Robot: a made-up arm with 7 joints.
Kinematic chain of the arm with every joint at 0, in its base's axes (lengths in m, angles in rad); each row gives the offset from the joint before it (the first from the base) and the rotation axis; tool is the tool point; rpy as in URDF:
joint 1: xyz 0 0 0.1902 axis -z
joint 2: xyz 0 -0.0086 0.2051 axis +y
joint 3: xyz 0 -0.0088 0.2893 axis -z
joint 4: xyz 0 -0.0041 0.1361 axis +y
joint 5: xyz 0 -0.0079 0.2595 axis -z
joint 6: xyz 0 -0.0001 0.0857 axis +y
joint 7: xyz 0 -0.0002 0.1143 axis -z
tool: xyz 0 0 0 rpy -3.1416 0 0
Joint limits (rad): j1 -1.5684..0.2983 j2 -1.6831..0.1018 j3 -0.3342..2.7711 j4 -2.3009..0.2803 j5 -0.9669..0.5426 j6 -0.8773..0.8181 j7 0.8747..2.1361
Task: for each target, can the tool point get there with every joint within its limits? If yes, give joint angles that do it. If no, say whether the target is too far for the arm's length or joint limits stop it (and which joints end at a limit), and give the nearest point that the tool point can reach.
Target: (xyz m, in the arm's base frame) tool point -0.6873 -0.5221 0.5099
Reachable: yes | joints -0.6478 -1.3982 1.4792 -0.1739 0.3517 0.5749 1.9310
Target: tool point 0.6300 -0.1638 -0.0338
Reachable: no: joint limits stop it (at a limit: joint 1, joint 2, joint 3, joint 5, joint 6) | nearest point 0.2263 -0.2399 0.0205 | short by 0.414 m
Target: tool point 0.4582 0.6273 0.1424
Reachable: no: joint limits stop it (at a limit: joint 2, joint 3, joint 5) | nearest point 0.2206 0.3020 0.5097 | short by 0.545 m
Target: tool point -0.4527 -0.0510 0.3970
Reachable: yes | joints -0.9135 -0.8173 1.0986 -1.9072 -0.4405 -0.4903 1.3076
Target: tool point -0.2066 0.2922 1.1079
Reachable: yes | joints -0.0403 -0.1436 1.3123 -0.9268 -0.1212 0.4342 1.4381
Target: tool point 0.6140 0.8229 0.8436
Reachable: no: too far | nearest point 0.2954 0.3958 0.8307 | short by 0.533 m
